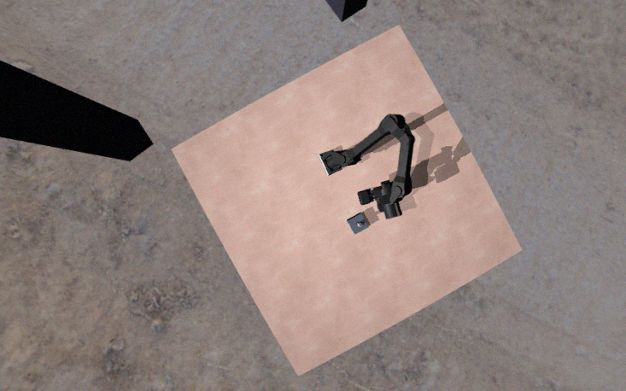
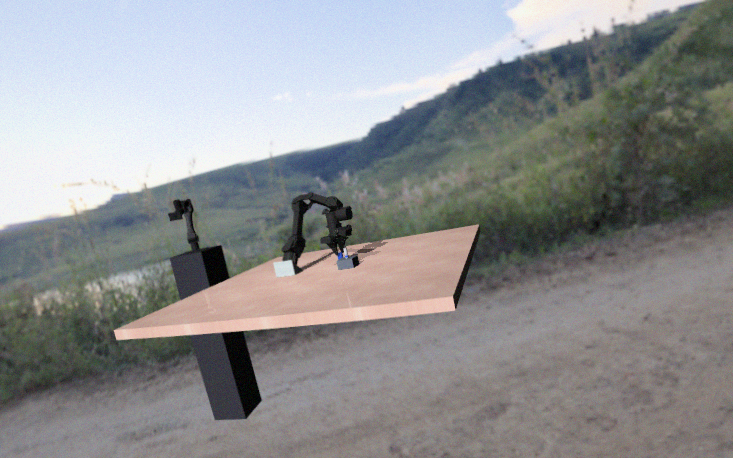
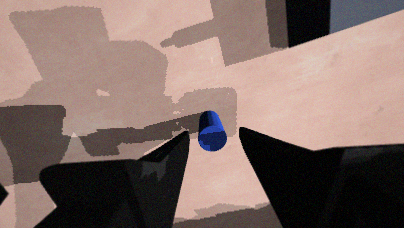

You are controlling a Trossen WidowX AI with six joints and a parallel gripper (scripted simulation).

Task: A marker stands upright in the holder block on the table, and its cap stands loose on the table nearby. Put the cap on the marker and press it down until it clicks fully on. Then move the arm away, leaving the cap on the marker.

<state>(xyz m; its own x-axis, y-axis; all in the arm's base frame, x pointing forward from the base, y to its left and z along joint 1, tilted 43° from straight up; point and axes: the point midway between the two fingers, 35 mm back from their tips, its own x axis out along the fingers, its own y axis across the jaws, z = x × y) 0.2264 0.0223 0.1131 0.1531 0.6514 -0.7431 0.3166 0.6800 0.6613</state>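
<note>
The blue cap is 2 cm below my gripper tip. Round my gripper tip: holder block: 15 cm to the right, 7 cm ahead, 2 cm below.
</note>
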